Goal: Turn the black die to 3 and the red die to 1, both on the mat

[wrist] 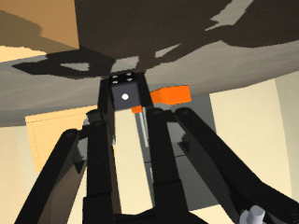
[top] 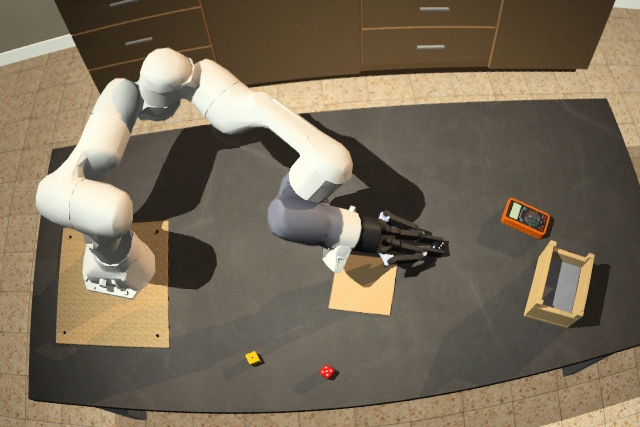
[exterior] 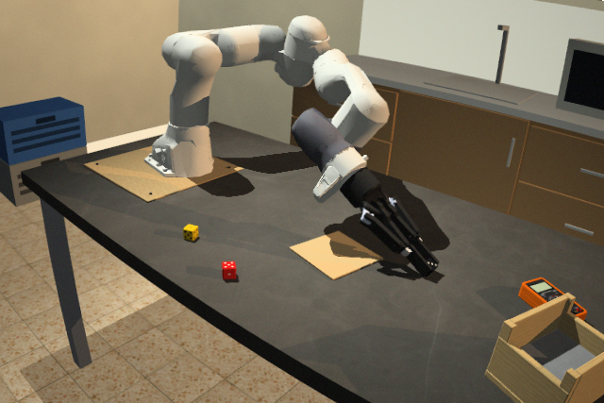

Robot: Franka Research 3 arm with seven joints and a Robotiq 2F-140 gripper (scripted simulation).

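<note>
My hand is 2 cm short of the black die and 1 cm above it. From my hand the other things lie so: wooden box: 32 cm ahead, 17 cm to the right, 2 cm above; tan mat: 16 cm behind, 6 cm to the right, 3 cm below; orange multimeter: 27 cm ahead, 4 cm to the left, 2 cm below.
</note>
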